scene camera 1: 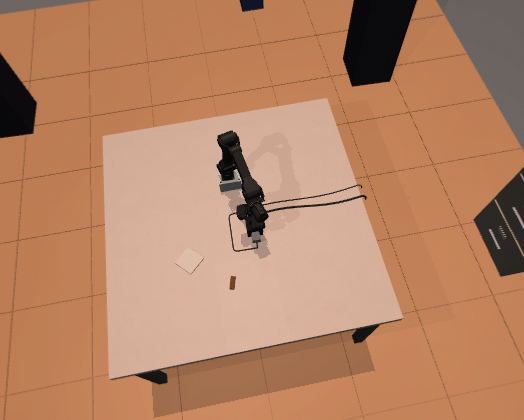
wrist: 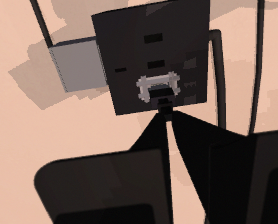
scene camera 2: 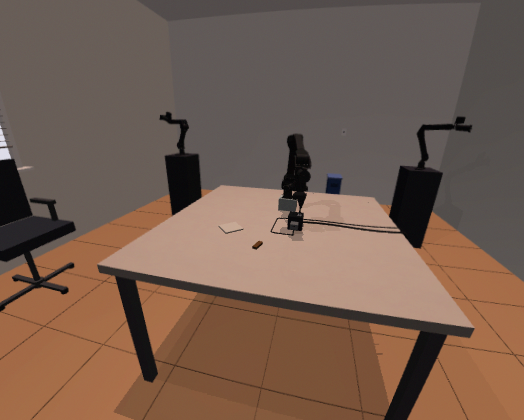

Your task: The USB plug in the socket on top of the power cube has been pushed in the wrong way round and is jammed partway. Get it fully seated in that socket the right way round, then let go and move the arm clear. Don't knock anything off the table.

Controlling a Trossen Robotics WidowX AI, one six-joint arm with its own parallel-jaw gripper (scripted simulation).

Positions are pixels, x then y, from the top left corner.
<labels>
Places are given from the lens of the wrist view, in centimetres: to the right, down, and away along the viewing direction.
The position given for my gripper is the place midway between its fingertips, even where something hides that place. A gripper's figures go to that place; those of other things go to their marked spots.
my gripper (wrist: 167,118): 2, 0, 11
black power cube (wrist: 131,46): 0, -4, 13
</labels>
